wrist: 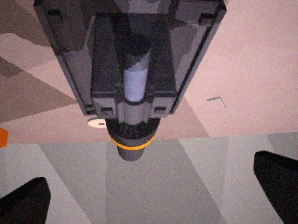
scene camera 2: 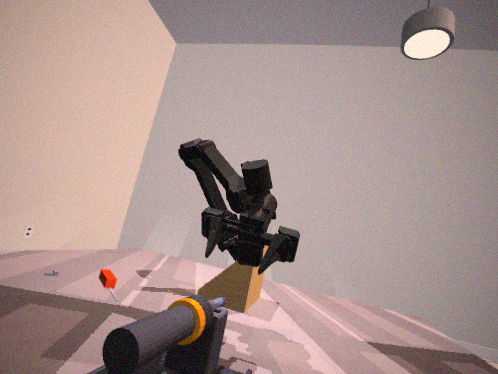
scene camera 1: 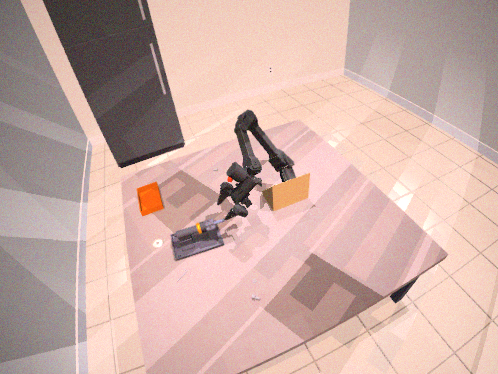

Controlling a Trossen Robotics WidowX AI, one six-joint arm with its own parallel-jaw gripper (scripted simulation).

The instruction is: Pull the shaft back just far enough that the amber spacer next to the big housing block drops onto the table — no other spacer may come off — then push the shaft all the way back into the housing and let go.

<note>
My gripper (scene camera 2: pixel 231 264) is open, with nothing in its grasp. Also in view: a dark grey housing block (scene camera 1: pixel 186 242).
My gripper also shows in the wrist view (wrist: pixel 153 175) and in scene camera 1 (scene camera 1: pixel 221 212).
</note>
